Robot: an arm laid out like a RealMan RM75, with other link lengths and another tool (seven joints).
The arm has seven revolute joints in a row. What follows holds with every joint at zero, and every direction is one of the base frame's. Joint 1 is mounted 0.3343 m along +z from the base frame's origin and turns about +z. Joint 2 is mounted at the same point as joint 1 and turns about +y. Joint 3 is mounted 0.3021 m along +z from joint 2 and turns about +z. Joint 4 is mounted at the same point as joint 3 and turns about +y. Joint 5 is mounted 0.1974 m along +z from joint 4 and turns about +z. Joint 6 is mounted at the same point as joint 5 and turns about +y. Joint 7 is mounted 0.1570 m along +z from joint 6 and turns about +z. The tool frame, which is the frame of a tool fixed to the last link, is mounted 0.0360 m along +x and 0.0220 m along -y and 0.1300 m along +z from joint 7; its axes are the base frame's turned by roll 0.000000, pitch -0.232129 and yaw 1.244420 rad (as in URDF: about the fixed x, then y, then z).
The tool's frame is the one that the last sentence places.
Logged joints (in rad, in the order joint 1, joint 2, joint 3, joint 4, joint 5, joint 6, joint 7), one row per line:
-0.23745 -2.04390 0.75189 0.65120 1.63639 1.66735 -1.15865
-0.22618 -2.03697 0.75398 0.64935 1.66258 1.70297 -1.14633
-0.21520 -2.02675 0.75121 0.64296 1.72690 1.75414 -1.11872
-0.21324 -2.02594 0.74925 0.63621 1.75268 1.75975 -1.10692
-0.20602 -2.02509 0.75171 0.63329 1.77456 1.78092 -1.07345
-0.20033 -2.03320 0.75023 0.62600 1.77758 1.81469 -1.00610
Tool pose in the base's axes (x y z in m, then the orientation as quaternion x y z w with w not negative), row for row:
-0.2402 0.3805 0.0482 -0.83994 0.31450 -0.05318 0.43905
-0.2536 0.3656 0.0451 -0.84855 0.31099 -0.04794 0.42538
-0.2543 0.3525 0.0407 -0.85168 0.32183 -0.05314 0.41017
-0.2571 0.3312 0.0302 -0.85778 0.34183 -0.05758 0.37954
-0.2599 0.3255 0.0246 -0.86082 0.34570 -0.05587 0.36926
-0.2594 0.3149 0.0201 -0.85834 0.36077 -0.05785 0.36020
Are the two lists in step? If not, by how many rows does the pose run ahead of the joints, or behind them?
The pose runs 1 row behind the joints: the pose in row i belongs to the joints in row i - 1.
